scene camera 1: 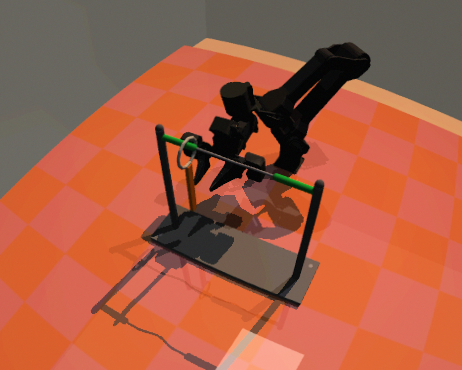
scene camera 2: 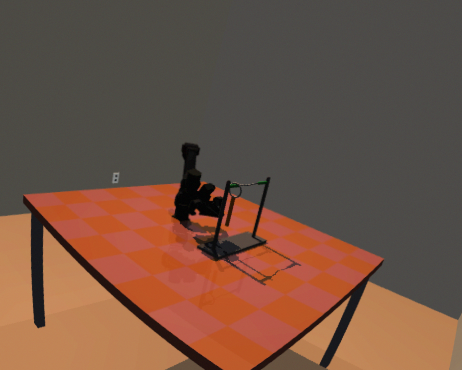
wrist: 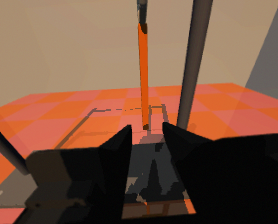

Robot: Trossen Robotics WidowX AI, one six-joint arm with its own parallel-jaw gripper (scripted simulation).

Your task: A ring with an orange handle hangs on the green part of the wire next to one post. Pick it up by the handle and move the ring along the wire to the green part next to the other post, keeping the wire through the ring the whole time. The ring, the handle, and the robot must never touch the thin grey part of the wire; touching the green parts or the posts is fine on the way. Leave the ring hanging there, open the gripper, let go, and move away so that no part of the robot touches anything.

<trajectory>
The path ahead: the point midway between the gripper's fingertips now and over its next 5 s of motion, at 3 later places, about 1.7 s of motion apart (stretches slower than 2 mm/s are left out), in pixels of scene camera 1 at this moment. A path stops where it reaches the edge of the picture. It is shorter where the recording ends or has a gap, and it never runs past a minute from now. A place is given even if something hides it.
My gripper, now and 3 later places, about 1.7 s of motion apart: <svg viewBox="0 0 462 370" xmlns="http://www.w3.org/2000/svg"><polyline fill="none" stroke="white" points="202,187 184,214 182,211 204,216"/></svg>
</trajectory>
